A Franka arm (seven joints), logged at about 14 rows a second.
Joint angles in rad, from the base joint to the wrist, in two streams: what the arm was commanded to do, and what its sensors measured. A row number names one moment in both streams.
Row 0, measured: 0.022, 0.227, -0.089, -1.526, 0.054, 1.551, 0.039
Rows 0 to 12, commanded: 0.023, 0.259, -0.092, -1.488, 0.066, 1.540, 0.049; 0.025, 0.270, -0.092, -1.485, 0.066, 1.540, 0.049; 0.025, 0.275, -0.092, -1.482, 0.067, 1.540, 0.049; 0.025, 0.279, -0.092, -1.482, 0.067, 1.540, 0.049; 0.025, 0.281, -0.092, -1.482, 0.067, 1.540, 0.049; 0.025, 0.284, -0.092, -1.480, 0.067, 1.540, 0.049; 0.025, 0.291, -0.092, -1.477, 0.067, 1.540, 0.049; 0.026, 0.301, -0.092, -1.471, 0.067, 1.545, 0.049; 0.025, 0.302, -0.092, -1.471, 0.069, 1.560, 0.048; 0.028, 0.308, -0.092, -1.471, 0.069, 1.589, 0.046; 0.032, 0.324, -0.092, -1.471, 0.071, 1.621, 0.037; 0.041, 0.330, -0.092, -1.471, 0.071, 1.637, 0.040; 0.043, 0.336, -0.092, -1.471, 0.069, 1.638, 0.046
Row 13, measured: 0.029, 0.304, -0.088, -1.504, 0.058, 1.635, 0.037
